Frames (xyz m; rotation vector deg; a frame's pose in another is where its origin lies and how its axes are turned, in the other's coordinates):
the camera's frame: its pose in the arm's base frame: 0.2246 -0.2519 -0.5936 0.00 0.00 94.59
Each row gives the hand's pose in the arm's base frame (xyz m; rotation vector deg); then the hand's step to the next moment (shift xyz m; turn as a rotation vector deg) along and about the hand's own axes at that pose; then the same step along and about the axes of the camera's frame.
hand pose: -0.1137 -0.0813 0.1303 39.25 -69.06 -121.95
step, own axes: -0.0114 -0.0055 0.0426 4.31 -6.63 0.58
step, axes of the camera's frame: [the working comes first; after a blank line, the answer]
step, axes of the arm's base frame: -0.0224 0.0347 0.0163 -4.97 0.03 -6.18

0.0364 0.0196 0.0163 0.42 4.95 -6.18
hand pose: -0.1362 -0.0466 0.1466 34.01 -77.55 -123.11
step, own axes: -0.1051 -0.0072 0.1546 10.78 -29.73 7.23
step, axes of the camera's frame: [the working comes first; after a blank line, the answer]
step, axes of the arm's base frame: -0.0159 0.1749 0.0646 -18.60 8.72 -25.11

0.1756 0.0018 0.0646 10.18 17.84 -25.11
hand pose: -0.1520 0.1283 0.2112 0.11 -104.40 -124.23
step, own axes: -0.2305 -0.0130 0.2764 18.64 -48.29 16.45
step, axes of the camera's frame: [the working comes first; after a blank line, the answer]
step, axes of the arm's base frame: 0.1621 0.3216 -0.0044 -32.21 18.43 -39.66

0.3075 -0.1873 -0.0044 20.94 30.63 -39.66
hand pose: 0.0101 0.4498 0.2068 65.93 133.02 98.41
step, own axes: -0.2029 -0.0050 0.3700 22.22 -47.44 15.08
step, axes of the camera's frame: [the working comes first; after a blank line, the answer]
step, axes of the arm's base frame: 0.3049 0.1843 -0.2261 -34.94 19.45 -37.04

0.1594 -0.3187 -0.2261 22.19 33.28 -37.04
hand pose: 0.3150 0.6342 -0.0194 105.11 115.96 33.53
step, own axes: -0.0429 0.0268 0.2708 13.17 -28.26 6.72
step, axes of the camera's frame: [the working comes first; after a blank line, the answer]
step, axes of the arm's base frame: 0.1664 -0.0215 -0.2185 -21.97 11.36 -20.13

-0.0347 -0.1642 -0.2185 13.08 20.99 -20.13
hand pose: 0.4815 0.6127 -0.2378 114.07 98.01 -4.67
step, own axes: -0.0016 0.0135 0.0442 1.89 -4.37 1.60
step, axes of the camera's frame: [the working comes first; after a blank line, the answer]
step, axes of the arm's base frame: 0.0246 -0.0207 -0.0333 -3.27 1.39 -3.55

-0.0226 -0.0229 -0.0333 1.65 3.15 -3.55
